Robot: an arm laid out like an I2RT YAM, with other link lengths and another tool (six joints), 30 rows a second.
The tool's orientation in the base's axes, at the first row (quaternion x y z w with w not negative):
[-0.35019, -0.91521, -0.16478, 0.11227]
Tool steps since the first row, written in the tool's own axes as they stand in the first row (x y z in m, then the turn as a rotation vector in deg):
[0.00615, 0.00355, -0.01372, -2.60, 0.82, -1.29]
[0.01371, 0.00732, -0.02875, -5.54, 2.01, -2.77]
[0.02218, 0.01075, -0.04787, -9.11, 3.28, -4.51]
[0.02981, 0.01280, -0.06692, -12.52, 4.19, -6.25]
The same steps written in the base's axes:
[-0.00084, 0.00098, 0.01539, 2.57, -1.49, 0.54]
[-0.00245, 0.00248, 0.03250, 5.65, -2.99, 1.22]
[-0.00458, 0.00272, 0.05358, 9.28, -4.92, 1.96]
[-0.00704, 0.00152, 0.07402, 12.54, -7.00, 2.67]

